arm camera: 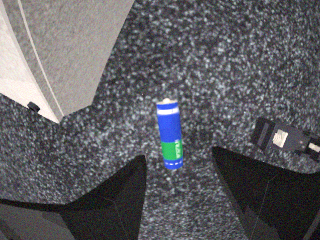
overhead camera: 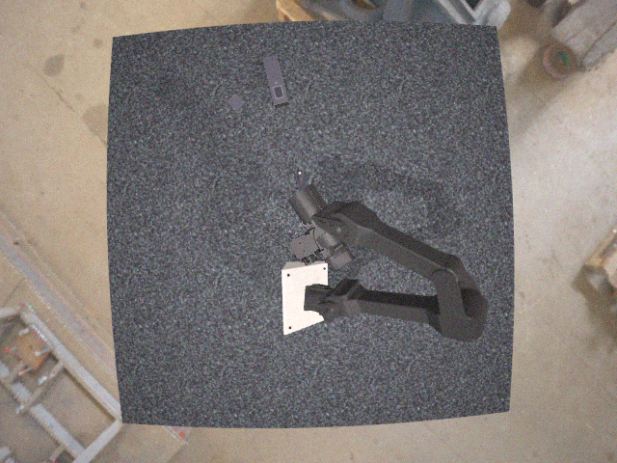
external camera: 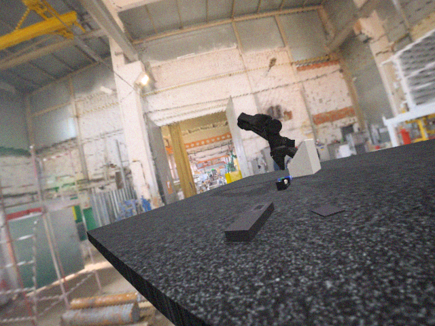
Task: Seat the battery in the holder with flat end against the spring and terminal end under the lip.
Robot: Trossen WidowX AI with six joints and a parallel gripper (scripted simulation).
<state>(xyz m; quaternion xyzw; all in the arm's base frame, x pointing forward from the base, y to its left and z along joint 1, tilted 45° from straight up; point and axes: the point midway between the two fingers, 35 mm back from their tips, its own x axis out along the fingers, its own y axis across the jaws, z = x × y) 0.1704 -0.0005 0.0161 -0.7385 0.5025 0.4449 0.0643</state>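
Now: gripper tip 40 mm above the green battery. The rest, counted from my gripper tip: dark square tile (380 mm ahead, 290 mm to the left, 50 mm below); dark rectangular block (450 mm ahead, 170 mm to the left, 40 mm below); spring (90 mm ahead, 50 mm to the left, 40 mm below).
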